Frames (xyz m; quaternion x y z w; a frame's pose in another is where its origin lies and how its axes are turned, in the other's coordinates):
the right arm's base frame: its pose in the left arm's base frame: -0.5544 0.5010 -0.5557 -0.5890 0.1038 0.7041 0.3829
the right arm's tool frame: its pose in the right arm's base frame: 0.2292 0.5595 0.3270 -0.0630 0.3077 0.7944 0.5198
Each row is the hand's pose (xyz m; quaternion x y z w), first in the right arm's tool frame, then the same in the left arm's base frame.
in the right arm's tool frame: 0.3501 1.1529 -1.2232 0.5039 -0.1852 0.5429 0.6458
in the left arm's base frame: -0.2014 -0.0785 0.4879 0.1014 -0.9658 0.1271 0.2020
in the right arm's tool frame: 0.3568 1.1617 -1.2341 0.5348 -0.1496 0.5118 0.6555
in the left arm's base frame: -0.1932 -0.0865 0.4985 0.1553 -0.9572 0.1439 0.1976
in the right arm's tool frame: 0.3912 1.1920 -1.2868 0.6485 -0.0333 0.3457 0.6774
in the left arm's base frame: -0.1528 -0.1278 0.5376 0.3708 -0.8994 0.1834 0.1411
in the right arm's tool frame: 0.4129 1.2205 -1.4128 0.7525 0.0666 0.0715 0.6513
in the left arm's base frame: -0.0383 -0.1709 0.5846 0.6160 -0.7652 0.1869 0.0052
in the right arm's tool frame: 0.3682 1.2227 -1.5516 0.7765 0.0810 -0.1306 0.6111
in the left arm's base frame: 0.1052 -0.1536 0.6040 -0.7351 0.6531 -0.1410 0.1148
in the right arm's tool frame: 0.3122 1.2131 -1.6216 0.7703 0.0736 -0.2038 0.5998
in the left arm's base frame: 0.1856 -0.1129 0.6014 -0.7671 0.6125 -0.1081 0.1574
